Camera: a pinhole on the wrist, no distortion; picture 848 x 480 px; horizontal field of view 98.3 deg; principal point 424.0 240.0 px. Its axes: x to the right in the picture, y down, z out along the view. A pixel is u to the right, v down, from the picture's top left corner.
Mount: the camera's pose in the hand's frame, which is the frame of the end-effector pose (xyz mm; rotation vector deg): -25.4 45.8 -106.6 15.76 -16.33 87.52
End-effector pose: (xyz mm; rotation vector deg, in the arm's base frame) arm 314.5 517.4 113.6 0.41 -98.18 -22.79
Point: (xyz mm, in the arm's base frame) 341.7 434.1 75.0
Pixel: 82 220
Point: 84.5 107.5 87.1
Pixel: 62 96
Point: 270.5 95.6 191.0
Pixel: outside the picture
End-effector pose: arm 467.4 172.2 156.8 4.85 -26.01 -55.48
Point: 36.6 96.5 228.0
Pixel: 214 308
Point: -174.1 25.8 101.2
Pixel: 63 360
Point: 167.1 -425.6 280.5
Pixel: outside the picture
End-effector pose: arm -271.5 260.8 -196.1 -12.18 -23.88 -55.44
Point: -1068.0 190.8 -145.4
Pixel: 42 418
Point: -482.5 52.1 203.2
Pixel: 320 60
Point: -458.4 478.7 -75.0
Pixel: 467 425
